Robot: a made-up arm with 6 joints. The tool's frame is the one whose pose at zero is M. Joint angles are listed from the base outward.
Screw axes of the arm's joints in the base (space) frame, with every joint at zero. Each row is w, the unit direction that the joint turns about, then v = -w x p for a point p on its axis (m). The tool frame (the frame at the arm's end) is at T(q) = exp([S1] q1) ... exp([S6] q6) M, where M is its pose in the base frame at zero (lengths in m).
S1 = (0, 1, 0, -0.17, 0, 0)
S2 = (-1, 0, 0, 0, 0.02, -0.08)
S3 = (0, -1, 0, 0.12, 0, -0.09)
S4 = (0, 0, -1, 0.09, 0.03, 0)
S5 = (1, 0, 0, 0, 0.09, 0.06)
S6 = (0, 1, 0, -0.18, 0, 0.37)
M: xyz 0.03 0.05 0.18 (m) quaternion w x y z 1 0 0 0
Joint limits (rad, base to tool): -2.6..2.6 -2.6..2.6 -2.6..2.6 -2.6..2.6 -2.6..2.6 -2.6..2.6
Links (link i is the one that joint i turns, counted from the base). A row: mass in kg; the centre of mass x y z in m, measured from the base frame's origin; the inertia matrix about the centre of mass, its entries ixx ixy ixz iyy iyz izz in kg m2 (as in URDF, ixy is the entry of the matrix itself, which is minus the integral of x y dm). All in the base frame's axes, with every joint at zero. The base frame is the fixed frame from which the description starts. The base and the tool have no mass.
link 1: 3.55; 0.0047 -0.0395 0.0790; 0.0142 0 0 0.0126 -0.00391 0.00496
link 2: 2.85; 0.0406 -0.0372 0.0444; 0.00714 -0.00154 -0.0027 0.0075 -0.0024 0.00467
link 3: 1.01; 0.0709 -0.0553 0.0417; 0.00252 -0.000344 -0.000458 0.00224 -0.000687 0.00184
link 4: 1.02; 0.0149 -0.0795 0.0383; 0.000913 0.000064 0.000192 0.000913 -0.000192 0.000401
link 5: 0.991; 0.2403 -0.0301 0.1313; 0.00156 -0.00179 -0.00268 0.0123 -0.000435 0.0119
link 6: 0.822; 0.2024 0.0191 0.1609; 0.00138 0.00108 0 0.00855 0 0.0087
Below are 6 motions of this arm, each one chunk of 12 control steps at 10 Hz.
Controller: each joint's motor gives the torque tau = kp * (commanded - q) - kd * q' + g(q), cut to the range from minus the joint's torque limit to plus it. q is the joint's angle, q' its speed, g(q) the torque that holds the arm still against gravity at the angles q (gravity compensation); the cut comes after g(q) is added. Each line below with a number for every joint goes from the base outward.
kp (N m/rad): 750 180 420 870 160 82
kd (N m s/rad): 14 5.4 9.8 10 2 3.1
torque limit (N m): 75 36 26 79 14 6.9
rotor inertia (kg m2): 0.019 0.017 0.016 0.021 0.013 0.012
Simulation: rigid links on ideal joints. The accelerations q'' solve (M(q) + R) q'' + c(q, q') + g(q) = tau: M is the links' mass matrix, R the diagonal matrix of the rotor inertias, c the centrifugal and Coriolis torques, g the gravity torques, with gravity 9.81 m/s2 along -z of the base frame. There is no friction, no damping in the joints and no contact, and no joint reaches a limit. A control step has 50 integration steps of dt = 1/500 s. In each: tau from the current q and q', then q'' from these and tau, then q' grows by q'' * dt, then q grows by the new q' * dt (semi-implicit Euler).
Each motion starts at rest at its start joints. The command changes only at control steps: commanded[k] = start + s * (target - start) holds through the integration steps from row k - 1 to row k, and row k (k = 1, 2, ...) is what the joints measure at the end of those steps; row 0 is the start. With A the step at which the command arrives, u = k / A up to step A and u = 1 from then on. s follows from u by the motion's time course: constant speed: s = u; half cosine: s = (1 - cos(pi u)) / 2; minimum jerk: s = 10 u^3 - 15 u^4 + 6 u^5; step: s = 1 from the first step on.
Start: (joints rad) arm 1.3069 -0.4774 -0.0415 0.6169 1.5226 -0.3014
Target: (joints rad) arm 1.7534 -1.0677 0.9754 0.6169 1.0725 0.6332
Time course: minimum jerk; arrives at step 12
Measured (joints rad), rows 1 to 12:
1: 1.3093 -0.4808 -0.0364 0.6170 1.5206 -0.2965
2: 1.3235 -0.5007 -0.0059 0.6174 1.5081 -0.2673
3: 1.3547 -0.5438 0.0628 0.6180 1.4793 -0.2025
4: 1.4031 -0.6100 0.1706 0.6187 1.4335 -0.1018
5: 1.4648 -0.6939 0.3096 0.6194 1.3741 0.0268
6: 1.5336 -0.7868 0.4659 0.6199 1.3069 0.1704
7: 1.6020 -0.8781 0.6223 0.6200 1.2389 0.3133
8: 1.6629 -0.9574 0.7618 0.6198 1.1770 0.4400
9: 1.7102 -1.0169 0.8702 0.6191 1.1267 0.5381
10: 1.7400 -1.0530 0.9394 0.6183 1.0926 0.6007
11: 1.7524 -1.0673 0.9703 0.6174 1.0761 0.6286
12: 1.7536 -1.0680 0.9754 0.6169 1.0724 0.6332

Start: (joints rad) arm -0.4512 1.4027 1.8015 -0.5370 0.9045 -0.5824
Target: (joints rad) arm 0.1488 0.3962 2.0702 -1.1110 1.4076 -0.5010
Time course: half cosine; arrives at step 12
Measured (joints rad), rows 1 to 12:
1: -0.4386 1.3851 1.8063 -0.5463 0.9142 -0.5802
2: -0.4050 1.3336 1.8199 -0.5740 0.9413 -0.5748
3: -0.3551 1.2525 1.8410 -0.6189 0.9827 -0.5673
4: -0.2921 1.1477 1.8683 -0.6779 1.0356 -0.5582
5: -0.2203 1.0258 1.8999 -0.7469 1.0966 -0.5480
6: -0.1441 0.8951 1.9340 -0.8212 1.1615 -0.5375
7: -0.0683 0.7644 1.9684 -0.8958 1.2260 -0.5272
8: 0.0024 0.6428 2.0008 -0.9653 1.2859 -0.5178
9: 0.0633 0.5388 2.0289 -1.0252 1.3372 -0.5100
10: 0.1101 0.4596 2.0507 -1.0713 1.3763 -0.5043
11: 0.1394 0.4107 2.0647 -1.1005 1.4005 -0.5010
12: 0.1491 0.3953 2.0699 -1.1108 1.4080 -0.5005

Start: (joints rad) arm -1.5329 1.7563 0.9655 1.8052 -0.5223 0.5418
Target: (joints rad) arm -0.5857 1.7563 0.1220 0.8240 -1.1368 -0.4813
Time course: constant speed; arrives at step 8
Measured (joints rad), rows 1 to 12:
1: -1.3924 1.7864 0.8559 1.6771 -0.5987 0.4077
2: -1.2749 1.7793 0.7508 1.5567 -0.6746 0.2802
3: -1.1549 1.7766 0.6457 1.4342 -0.7486 0.1544
4: -1.0349 1.7758 0.5401 1.3115 -0.8258 0.0296
5: -0.9154 1.7735 0.4341 1.1884 -0.9041 -0.0956
6: -0.7961 1.7719 0.3281 1.0653 -0.9819 -0.2206
7: -0.6770 1.7702 0.2223 0.9423 -1.0589 -0.3455
8: -0.5579 1.7687 0.1165 0.8192 -1.1353 -0.4705
9: -0.5916 1.7505 0.1219 0.8254 -1.1388 -0.4848
10: -0.5844 1.7580 0.1222 0.8237 -1.1363 -0.4802
11: -0.5860 1.7559 0.1220 0.8241 -1.1369 -0.4816
12: -0.5856 1.7564 0.1220 0.8240 -1.1368 -0.4812

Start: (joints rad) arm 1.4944 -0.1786 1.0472 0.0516 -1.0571 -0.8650
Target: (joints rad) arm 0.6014 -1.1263 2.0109 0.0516 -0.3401 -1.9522
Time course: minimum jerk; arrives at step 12
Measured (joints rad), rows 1 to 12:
1: 1.4888 -0.1841 1.0531 0.0518 -1.0533 -0.8711
2: 1.4567 -0.2161 1.0872 0.0526 -1.0304 -0.9071
3: 1.3892 -0.2840 1.1595 0.0535 -0.9800 -0.9861
4: 1.2876 -0.3871 1.2687 0.0542 -0.9010 -1.1079
5: 1.1625 -0.5175 1.4042 0.0547 -0.8009 -1.2618
6: 1.0263 -0.6617 1.5539 0.0550 -0.6899 -1.4330
7: 0.8931 -0.8057 1.7021 0.0552 -0.5796 -1.6022
8: 0.7764 -0.9353 1.8320 0.0552 -0.4824 -1.7501
9: 0.6866 -1.0370 1.9292 0.0548 -0.4087 -1.8607
10: 0.6296 -1.1010 1.9874 0.0539 -0.3626 -1.9258
11: 0.6046 -1.1264 2.0103 0.0527 -0.3425 -1.9512
12: 0.6012 -1.1272 2.0112 0.0517 -0.3400 -1.9525

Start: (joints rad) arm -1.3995 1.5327 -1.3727 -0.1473 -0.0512 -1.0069
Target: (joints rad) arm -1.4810 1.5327 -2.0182 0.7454 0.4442 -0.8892
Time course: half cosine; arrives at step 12
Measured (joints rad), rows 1 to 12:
1: -1.4014 1.5340 -1.3835 -0.1321 -0.0425 -1.0052
2: -1.4062 1.5362 -1.4154 -0.0876 -0.0173 -0.9998
3: -1.4130 1.5379 -1.4666 -0.0169 0.0224 -0.9908
4: -1.4215 1.5391 -1.5336 0.0751 0.0736 -0.9788
5: -1.4313 1.5400 -1.6117 0.1823 0.1328 -0.9646
6: -1.4418 1.5404 -1.6956 0.2975 0.1962 -0.9493
7: -1.4522 1.5405 -1.7796 0.4128 0.2594 -0.9338
8: -1.4620 1.5402 -1.8577 0.5204 0.3185 -0.9193
9: -1.4702 1.5392 -1.9246 0.6131 0.3694 -0.9068
10: -1.4765 1.5377 -1.9758 0.6843 0.4089 -0.8973
11: -1.4802 1.5358 -2.0077 0.7293 0.4342 -0.8912
12: -1.4813 1.5335 -2.0184 0.7451 0.4436 -0.8892

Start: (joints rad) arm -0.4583 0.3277 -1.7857 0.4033 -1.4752 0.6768
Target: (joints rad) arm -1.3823 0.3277 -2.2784 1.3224 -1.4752 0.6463
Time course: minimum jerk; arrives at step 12
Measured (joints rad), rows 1 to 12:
1: -0.4631 0.3280 -1.7880 0.4078 -1.4746 0.6767
2: -0.4919 0.3292 -1.8020 0.4350 -1.4718 0.6763
3: -0.5555 0.3306 -1.8344 0.4963 -1.4683 0.6748
4: -0.6542 0.3317 -1.8861 0.5927 -1.4658 0.6718
5: -0.7804 0.3321 -1.9534 0.7171 -1.4654 0.6674
6: -0.9215 0.3317 -2.0297 0.8573 -1.4674 0.6621
7: -1.0625 0.3310 -2.1063 0.9984 -1.4706 0.6567
8: -1.1884 0.3304 -2.1746 1.1250 -1.4735 0.6519
9: -1.2865 0.3298 -2.2274 1.2241 -1.4750 0.6483
10: -1.3493 0.3292 -2.2610 1.2879 -1.4755 0.6463
11: -1.3775 0.3283 -2.2760 1.3169 -1.4754 0.6459
12: -1.3823 0.3277 -2.2784 1.3223 -1.4752 0.6462

